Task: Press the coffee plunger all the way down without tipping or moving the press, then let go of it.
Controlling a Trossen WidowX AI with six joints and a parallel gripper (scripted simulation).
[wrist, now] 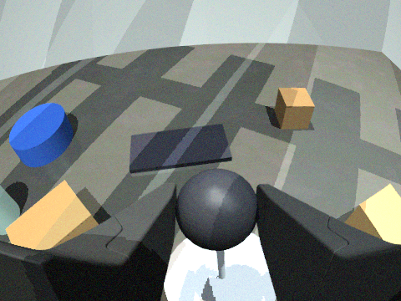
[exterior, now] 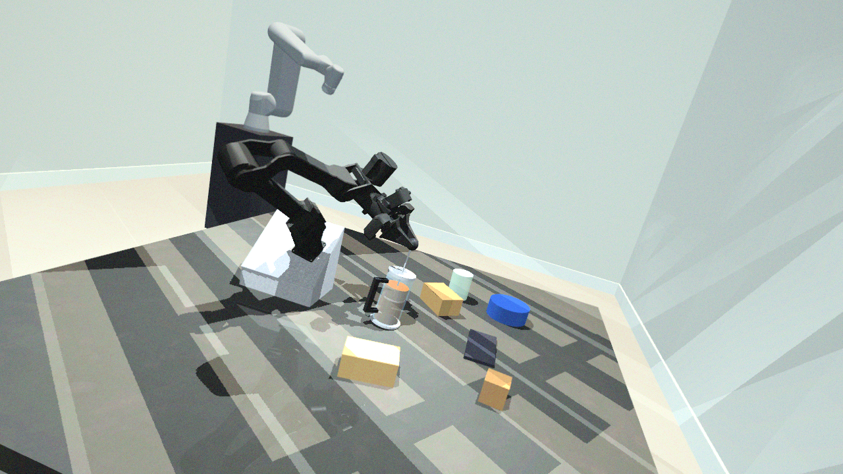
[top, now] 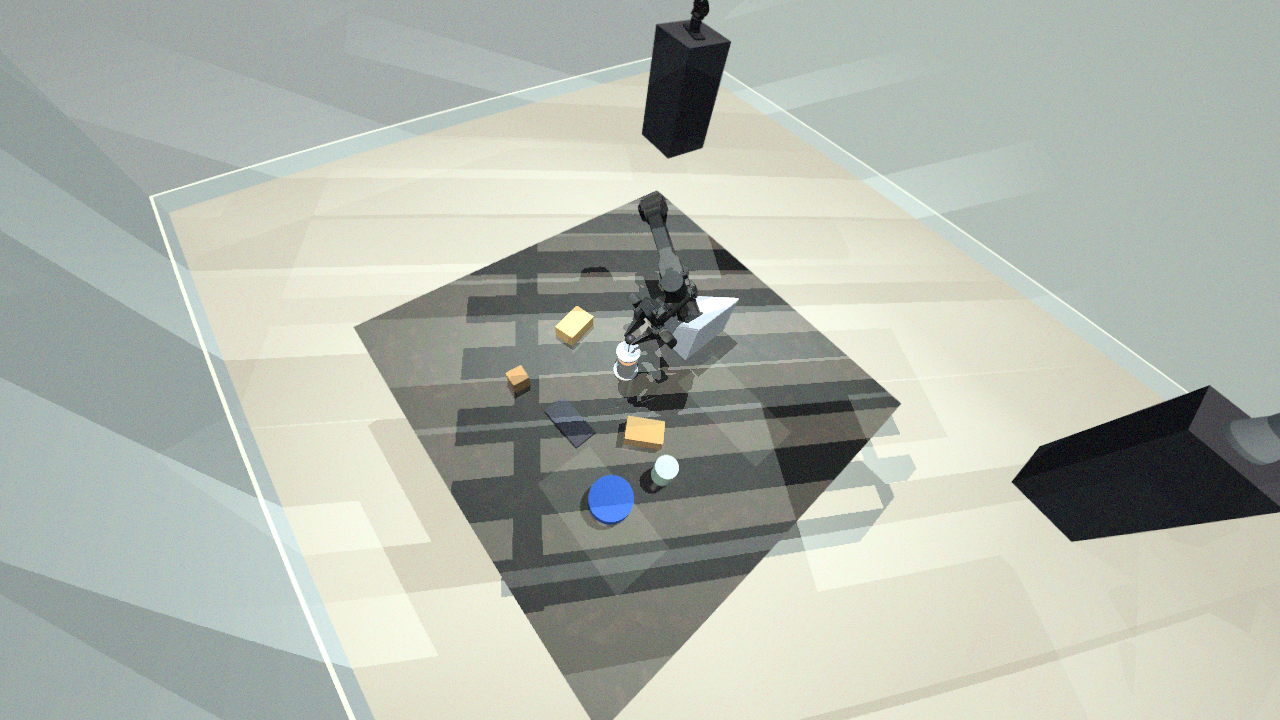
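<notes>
My gripper tip is 10 cm above the glass coffee press, 2 cm to the left of it and 2 cm past it. Also, from my gripper tip: pale green cylinder: 32 cm to the left, 17 cm below, 7 cm ahead; dark flat slab: 22 cm ahead, 21 cm below, 5 cm to the left; orange cube: 28 cm ahead, 19 cm below, 14 cm to the right.
</notes>
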